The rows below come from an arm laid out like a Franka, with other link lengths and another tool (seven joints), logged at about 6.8 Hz.
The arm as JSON. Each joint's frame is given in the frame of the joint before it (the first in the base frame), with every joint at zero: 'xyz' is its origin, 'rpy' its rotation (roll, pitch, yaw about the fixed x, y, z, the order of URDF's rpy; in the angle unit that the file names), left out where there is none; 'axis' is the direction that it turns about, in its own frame. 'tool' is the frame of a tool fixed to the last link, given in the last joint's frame.
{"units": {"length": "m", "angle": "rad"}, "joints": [
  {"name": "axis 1", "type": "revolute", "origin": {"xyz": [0.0, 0.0, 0.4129]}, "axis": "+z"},
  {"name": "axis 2", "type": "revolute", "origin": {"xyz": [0.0, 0.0, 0.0]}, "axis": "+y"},
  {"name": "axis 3", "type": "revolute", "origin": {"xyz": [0.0, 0.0, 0.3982]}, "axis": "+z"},
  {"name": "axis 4", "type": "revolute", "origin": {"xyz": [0.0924, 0.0, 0.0]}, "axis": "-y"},
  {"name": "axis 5", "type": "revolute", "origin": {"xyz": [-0.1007, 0.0, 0.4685]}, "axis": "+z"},
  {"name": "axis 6", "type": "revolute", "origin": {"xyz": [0.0, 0.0, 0.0]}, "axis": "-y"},
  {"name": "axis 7", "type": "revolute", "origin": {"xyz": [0.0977, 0.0, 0.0]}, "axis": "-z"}
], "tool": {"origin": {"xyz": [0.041, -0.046, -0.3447], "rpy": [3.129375, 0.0, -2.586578]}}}
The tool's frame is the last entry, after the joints.
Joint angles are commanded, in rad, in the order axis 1, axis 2, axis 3, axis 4, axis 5, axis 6, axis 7. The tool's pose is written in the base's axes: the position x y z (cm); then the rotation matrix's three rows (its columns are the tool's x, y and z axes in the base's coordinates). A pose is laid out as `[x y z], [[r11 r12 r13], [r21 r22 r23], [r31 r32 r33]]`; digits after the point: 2 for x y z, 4 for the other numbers.
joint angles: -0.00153 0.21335 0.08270 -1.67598 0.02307 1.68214 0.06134
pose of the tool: [71.37 1.66 36.50], [[-0.8250 -0.5231 -0.2139], [-0.5414 0.8401 0.0339], [0.1619 0.1438 -0.9763]]
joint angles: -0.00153 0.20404 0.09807 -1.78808 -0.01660 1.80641 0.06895
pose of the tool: [71.15 1.53 32.10], [[-0.8174 -0.5439 -0.1898], [-0.5534 0.8329 -0.0038], [0.1602 0.1019 -0.9818]]
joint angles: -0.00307 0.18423 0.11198 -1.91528 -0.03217 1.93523 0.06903
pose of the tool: [69.92 2.01 27.70], [[-0.8086 -0.5641 -0.1671], [-0.5697 0.8217 -0.0171], [0.1469 0.0814 -0.9858]]
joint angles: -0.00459 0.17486 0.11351 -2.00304 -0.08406 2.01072 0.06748
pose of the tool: [68.50 0.68 24.54], [[-0.7896 -0.5914 -0.1637], [-0.5897 0.8051 -0.0639], [0.1696 0.0461 -0.9844]]
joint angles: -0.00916 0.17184 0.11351 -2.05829 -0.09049 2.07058 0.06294
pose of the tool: [67.71 0.33 22.38], [[-0.7862 -0.5980 -0.1559], [-0.5957 0.8005 -0.0661], [0.1643 0.0409 -0.9856]]
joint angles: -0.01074 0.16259 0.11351 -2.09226 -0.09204 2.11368 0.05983
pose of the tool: [67.52 0.30 21.61], [[-0.7858 -0.6029 -0.1379], [-0.6003 0.7972 -0.0644], [0.1488 0.0322 -0.9883]]
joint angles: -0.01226 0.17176 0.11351 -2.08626 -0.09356 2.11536 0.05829
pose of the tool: [67.75 0.22 21.32], [[-0.7850 -0.6036 -0.1394], [-0.6010 0.7966 -0.0646], [0.1500 0.0331 -0.9881]]
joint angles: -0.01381 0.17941 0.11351 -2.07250 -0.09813 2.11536 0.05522
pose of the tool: [68.43 0.09 21.53], [[-0.7835 -0.6070 -0.1330], [-0.6040 0.7942 -0.0668], [0.1461 0.0280 -0.9889]]
